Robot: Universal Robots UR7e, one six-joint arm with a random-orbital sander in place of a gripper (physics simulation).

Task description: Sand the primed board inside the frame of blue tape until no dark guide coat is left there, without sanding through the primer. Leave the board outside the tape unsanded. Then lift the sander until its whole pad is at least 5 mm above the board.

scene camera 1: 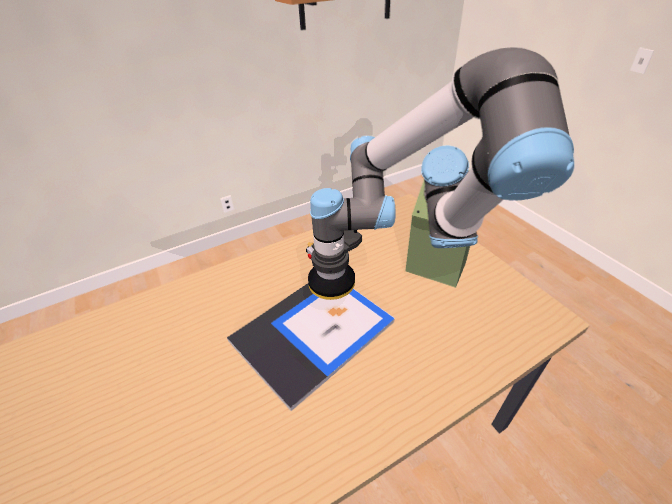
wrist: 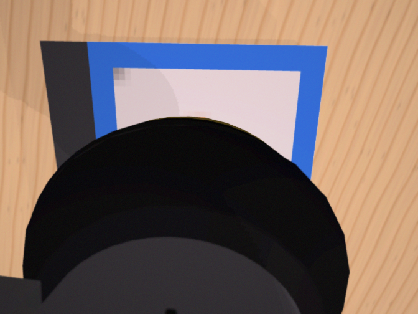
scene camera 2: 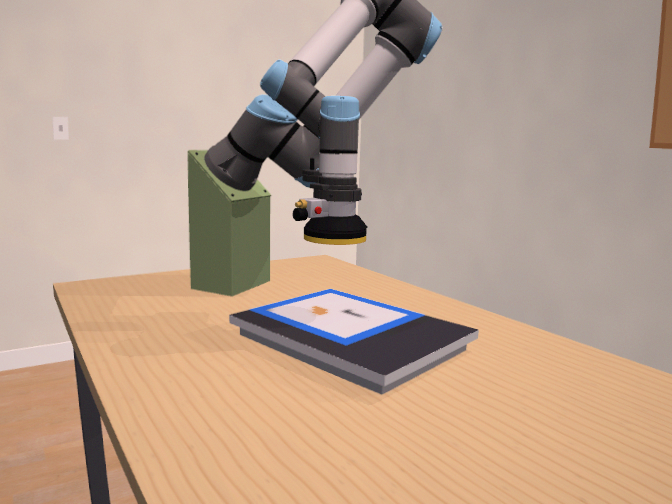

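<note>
The sander (scene camera 1: 331, 282) (scene camera 2: 334, 230) (wrist: 185, 200) hangs level with its yellow-edged pad well above the board (scene camera 1: 282, 358) (scene camera 2: 412, 347) (wrist: 70, 100), a visible gap between them in scene camera 2. The blue tape (scene camera 1: 358, 343) (scene camera 2: 325, 334) (wrist: 200, 56) frames a mostly pale area. Inside it are a dark grey streak (scene camera 1: 331, 330) (scene camera 2: 353, 313) and an orange patch (scene camera 1: 337, 311) (scene camera 2: 319, 310). A small grey smudge (wrist: 120, 75) shows at the pale area's upper left corner in the wrist view. The board outside the tape is dark. The sander hides part of the board in the wrist view.
The wooden table (scene camera 1: 162, 406) (scene camera 2: 488, 434) carries the board. The green pedestal (scene camera 1: 434, 254) (scene camera 2: 211, 233) bears the arm's base behind the board. Walls stand behind the table. The arm's shadow falls on part of the pale area.
</note>
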